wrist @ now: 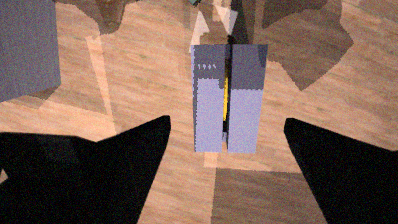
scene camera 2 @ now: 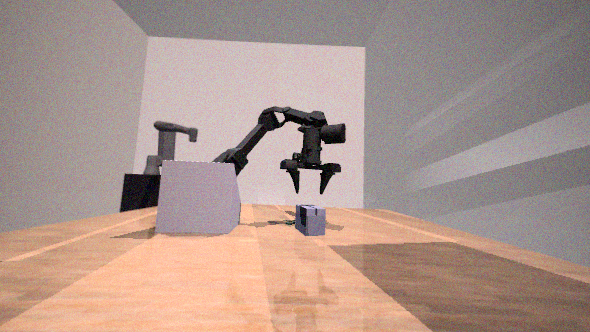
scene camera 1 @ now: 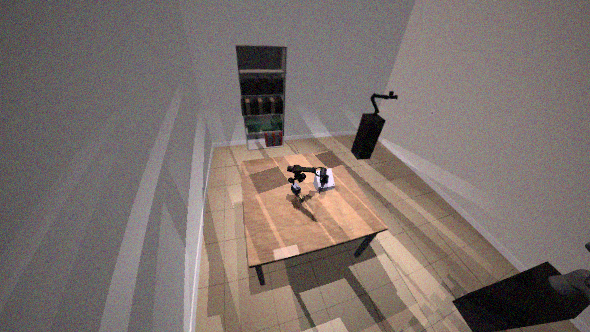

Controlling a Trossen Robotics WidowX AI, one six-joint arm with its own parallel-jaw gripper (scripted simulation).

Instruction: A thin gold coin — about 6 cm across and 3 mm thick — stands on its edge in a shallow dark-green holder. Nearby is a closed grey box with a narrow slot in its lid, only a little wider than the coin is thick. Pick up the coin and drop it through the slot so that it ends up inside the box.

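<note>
My gripper (scene camera 2: 309,194), visible also in the wrist view (wrist: 227,123), is open and holds nothing.
</note>
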